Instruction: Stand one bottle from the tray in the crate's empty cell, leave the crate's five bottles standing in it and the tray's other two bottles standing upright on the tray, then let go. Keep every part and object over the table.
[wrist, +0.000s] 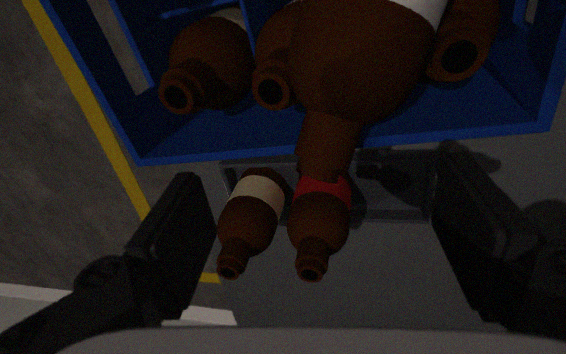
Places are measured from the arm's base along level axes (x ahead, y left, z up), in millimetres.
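Pixels of known places: gripper, fingertip midpoint: (315, 195).
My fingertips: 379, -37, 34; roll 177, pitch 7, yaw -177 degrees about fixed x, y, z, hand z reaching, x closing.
Observation:
Behind a point stands the place of what it marks, as x, y, z.
My gripper (315, 195) @[379, -37, 34] is open, its fingers wide apart with nothing held. A large brown bottle (362, 60) @[365, -69, -25] with a white label lies tilted over the blue crate (220, 159) @[462, 7, -53]; its neck points over the near rim, in line with the gap between my fingers. Its neck end overlaps the view of a red-labelled bottle (318, 225) @[398, 126, -112], which stands on the tray (395, 216) @[305, 193, -210] beside a cream-labelled bottle (247, 225) @[481, 139, -116]. In the crate show a left bottle (215, 60) @[473, -49, -105], a middle bottle (272, 80) @[418, -48, -61] partly hidden by the large one, and a right bottle (465, 45) @[312, -63, -65]. Other cells are cut off or hidden.
The grey table top (380, 280) @[309, 363, -228] extends below the tray. A yellow stripe (90, 105) runs along the left, with dark grey floor beyond it. A pale slab (210, 316) shows at the bottom left. Shadows fall on the tray and at the right.

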